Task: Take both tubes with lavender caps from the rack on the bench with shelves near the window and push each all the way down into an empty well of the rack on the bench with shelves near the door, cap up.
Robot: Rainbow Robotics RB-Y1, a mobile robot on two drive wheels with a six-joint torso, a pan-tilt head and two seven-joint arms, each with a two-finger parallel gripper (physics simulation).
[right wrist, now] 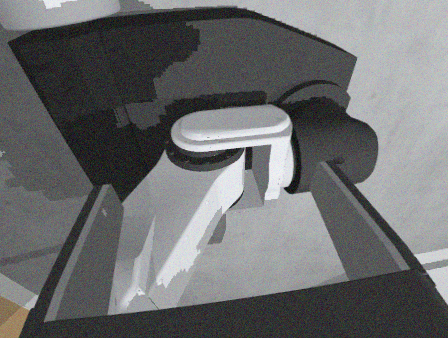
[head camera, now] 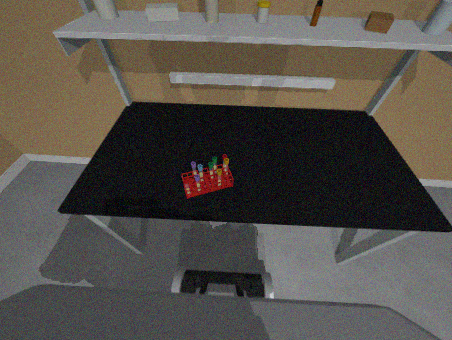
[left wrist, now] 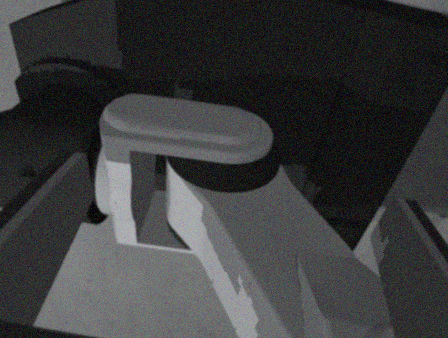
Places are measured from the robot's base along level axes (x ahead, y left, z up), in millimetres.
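Where they show: left gripper, fingertip midpoint: (left wrist: 237, 197); right gripper, fingertip midpoint: (right wrist: 218, 185).
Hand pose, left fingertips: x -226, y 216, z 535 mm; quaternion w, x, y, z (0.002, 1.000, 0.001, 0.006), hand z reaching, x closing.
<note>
Things, the pixels of their top centre, and the offset from my left fingertips. "spot": a spot on its surface instead. Level surfaces: height alone.
- red rack at its top centre: (head camera: 207, 176) dx +539, dy -134, dz +284 mm
- black bench top at its surface level: dz +227 mm
- tube with a lavender cap, surface spot: (head camera: 193, 164) spot: dx +548, dy -84, dz +346 mm
- lavender-capped tube at its top centre: (head camera: 196, 176) dx +493, dy -105, dz +346 mm
- shelf at its surface level: dz +684 mm
- white box at a spot on its surface: (head camera: 162, 12) spot: dx +992, dy +62, dz +711 mm
- brown block at a spot on its surface: (head camera: 379, 22) spot: dx +953, dy -739, dz +713 mm
A red rack (head camera: 210, 190) stands on the black bench top (head camera: 300, 165), left of its middle, in the head view. One tube with a lavender cap (head camera: 193, 164) stands in its back row at the left. Another lavender-capped tube (head camera: 197, 178) stands nearer the front, also at the left. Both are upright, caps up. A second rack does not show in the head view. My left gripper (left wrist: 237, 197) is open and empty, with robot parts behind its fingers. My right gripper (right wrist: 218, 185) is open and empty, with robot parts and floor behind its fingers. Both are away from the rack.
The same rack holds tubes with blue (head camera: 200, 167), green (head camera: 215, 160), yellow (head camera: 219, 172) and red caps. A shelf (head camera: 240, 34) above the bench's back carries bottles, a white box (head camera: 162, 12) and a brown block (head camera: 379, 22). The robot's base (head camera: 222, 285) is before the bench's front edge.
</note>
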